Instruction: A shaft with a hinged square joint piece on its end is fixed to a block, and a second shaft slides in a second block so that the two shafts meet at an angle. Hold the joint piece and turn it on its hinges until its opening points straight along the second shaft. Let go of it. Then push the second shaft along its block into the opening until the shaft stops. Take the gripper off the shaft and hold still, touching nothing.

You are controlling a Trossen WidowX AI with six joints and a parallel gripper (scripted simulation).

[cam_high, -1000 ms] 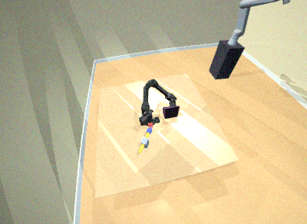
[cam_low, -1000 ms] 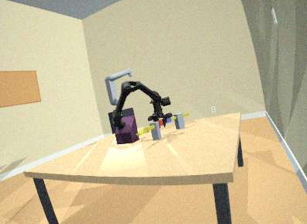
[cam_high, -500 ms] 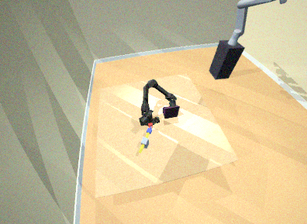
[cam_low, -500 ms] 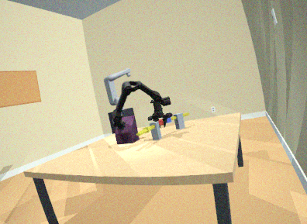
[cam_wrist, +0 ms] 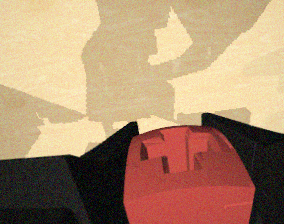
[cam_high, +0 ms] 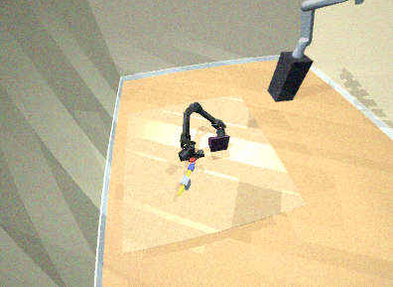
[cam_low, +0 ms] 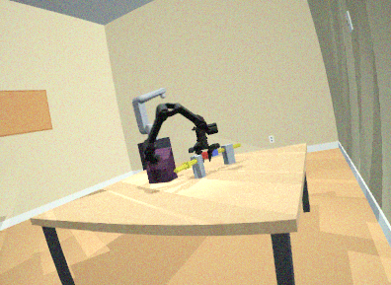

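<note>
Right now my gripper tip is 4 cm below the red joint piece and 2 cm to the right of it.
</note>
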